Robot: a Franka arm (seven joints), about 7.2 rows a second.
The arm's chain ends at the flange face. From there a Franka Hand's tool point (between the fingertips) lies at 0.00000 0.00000 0.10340 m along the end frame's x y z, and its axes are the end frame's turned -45 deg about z.
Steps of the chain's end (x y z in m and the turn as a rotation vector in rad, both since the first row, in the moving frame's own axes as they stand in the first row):
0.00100, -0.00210, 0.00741, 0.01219, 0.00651, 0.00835
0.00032, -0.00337, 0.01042, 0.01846, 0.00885, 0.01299
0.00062, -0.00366, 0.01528, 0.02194, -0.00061, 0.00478
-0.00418, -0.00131, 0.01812, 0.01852, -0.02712, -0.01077
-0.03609, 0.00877, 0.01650, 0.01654, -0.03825, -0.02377
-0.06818, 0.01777, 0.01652, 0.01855, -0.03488, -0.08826
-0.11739, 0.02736, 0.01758, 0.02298, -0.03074, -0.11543
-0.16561, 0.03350, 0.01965, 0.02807, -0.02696, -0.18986
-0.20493, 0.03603, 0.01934, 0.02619, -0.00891, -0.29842
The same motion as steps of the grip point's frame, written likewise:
0.00356, -0.00119, 0.00740, 0.00402, 0.01322, 0.00835
0.00461, -0.00285, 0.01040, 0.00680, 0.01931, 0.01299
0.00459, -0.00379, 0.01526, 0.01595, 0.01508, 0.00478
-0.00268, -0.00721, 0.01806, 0.03227, -0.00608, -0.01077
-0.03336, -0.02330, 0.01641, 0.03874, -0.01535, -0.02377
-0.06214, -0.03949, 0.01644, 0.03778, -0.01155, -0.08826
-0.10315, -0.06755, 0.01750, 0.03799, -0.00549, -0.11543
-0.14109, -0.09742, 0.01957, 0.03891, 0.00078, -0.18986
-0.16952, -0.12215, 0.01930, 0.02482, 0.01222, -0.29842

